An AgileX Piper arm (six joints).
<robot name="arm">
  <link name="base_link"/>
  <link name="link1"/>
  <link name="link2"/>
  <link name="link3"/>
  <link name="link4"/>
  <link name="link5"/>
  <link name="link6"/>
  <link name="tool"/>
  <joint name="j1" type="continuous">
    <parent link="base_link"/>
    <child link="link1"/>
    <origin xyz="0 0 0.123" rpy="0 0 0"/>
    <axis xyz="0 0 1"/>
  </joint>
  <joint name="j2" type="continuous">
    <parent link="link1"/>
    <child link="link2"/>
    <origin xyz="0 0 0" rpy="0 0 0"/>
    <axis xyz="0 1 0"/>
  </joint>
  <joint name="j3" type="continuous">
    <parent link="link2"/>
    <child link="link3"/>
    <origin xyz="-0.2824 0 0.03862" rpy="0 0 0"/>
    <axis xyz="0 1 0"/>
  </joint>
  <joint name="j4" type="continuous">
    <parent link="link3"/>
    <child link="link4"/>
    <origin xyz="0.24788 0 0.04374" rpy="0 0 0"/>
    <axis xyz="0.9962 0 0.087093"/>
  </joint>
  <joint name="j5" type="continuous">
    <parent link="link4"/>
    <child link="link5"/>
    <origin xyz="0 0 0" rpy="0 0 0"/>
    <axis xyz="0 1 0"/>
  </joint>
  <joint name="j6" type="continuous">
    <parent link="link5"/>
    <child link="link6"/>
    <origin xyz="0.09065 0 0.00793" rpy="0 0 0"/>
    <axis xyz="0.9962 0 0.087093"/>
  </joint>
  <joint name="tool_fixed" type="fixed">
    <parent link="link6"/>
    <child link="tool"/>
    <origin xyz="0 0 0" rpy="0 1.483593 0"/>
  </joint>
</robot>
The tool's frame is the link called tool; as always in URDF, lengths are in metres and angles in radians. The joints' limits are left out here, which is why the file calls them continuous.
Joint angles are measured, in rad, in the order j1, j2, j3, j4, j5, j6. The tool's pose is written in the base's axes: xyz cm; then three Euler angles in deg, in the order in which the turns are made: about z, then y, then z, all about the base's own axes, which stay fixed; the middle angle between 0 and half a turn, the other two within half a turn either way. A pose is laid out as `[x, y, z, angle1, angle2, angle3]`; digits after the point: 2 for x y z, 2 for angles.
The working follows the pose.
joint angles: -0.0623, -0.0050, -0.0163, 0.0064, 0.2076, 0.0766
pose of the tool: [5.48, -0.33, 20.02, 4.76, 95.68, -3.49]
Where each joint sits with the arm in this pose, in the base's axes (m; each line is computed from the numbers above, not from the rounded line before):
j1: 0.0000 0.0000 0.1230
j2: 0.0000 0.0000 0.1230
j3: -0.2820 0.0176 0.1602
j4: -0.0356 0.0022 0.2092
j5: -0.0356 0.0022 0.2092
j6: 0.0548 -0.0033 0.2002
the tool: 0.0548 -0.0033 0.2002

